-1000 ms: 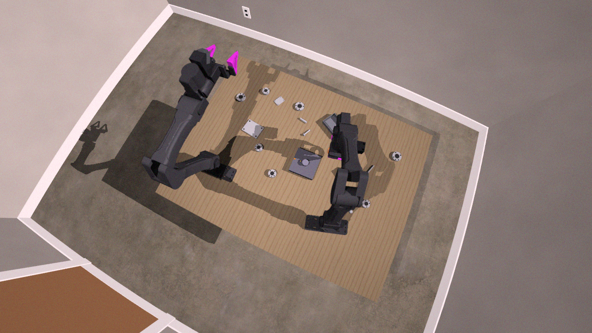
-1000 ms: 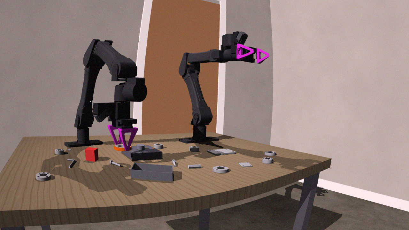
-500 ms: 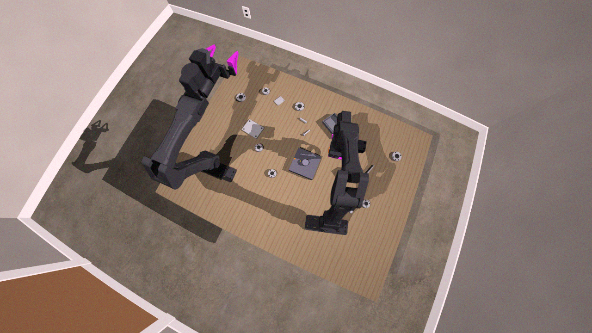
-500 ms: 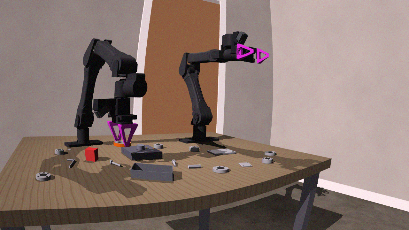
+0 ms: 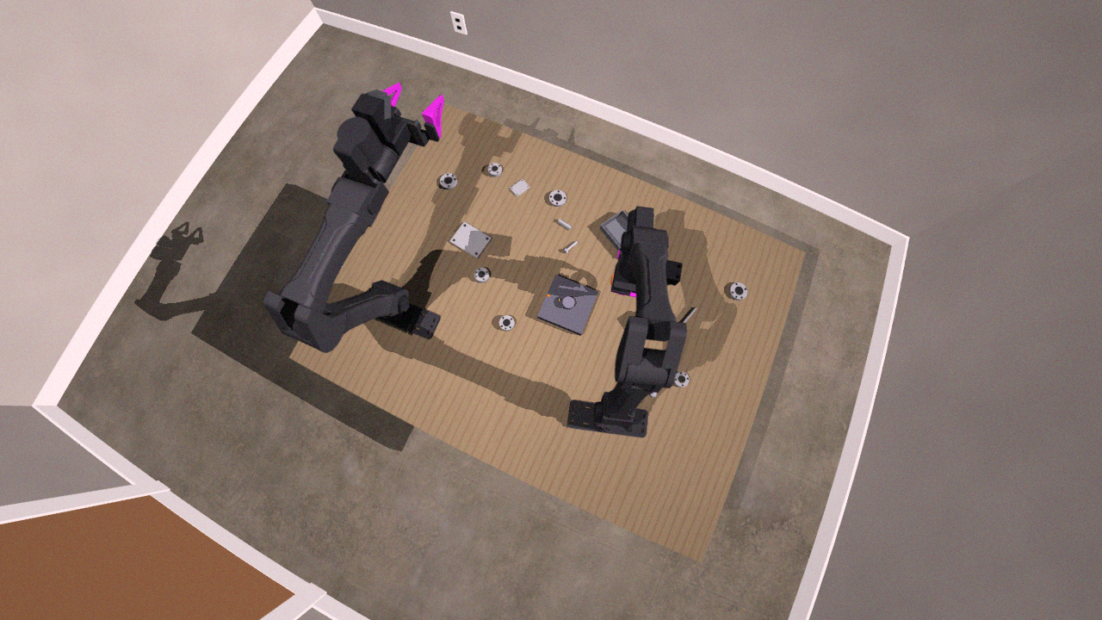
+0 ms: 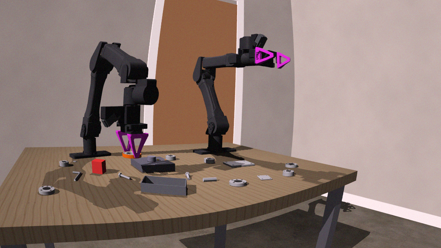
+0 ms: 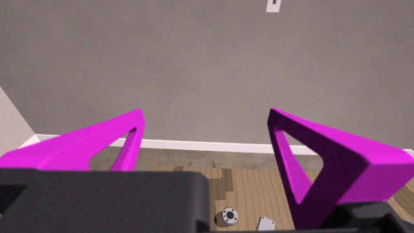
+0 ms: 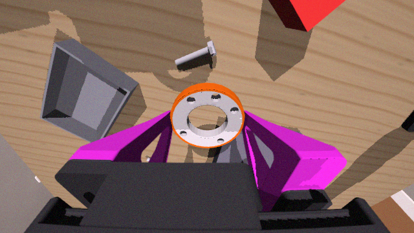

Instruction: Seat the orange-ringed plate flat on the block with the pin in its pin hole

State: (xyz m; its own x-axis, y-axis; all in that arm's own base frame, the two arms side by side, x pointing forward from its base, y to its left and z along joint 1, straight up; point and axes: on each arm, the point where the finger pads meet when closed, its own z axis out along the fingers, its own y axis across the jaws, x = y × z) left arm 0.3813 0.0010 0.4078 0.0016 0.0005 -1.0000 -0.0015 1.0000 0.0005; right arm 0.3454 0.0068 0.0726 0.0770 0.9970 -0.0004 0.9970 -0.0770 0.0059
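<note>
My right hand is 11 cm past the grey block, 13 cm to the right of it and 5 cm above it. The rest, counted from my right hand: red cube 5 cm behind, 11 cm to the right, 5 cm below; then orange-ringed plate right at my right hand; then grey box 15 cm ahead, 5 cm to the left, 7 cm below.
</note>
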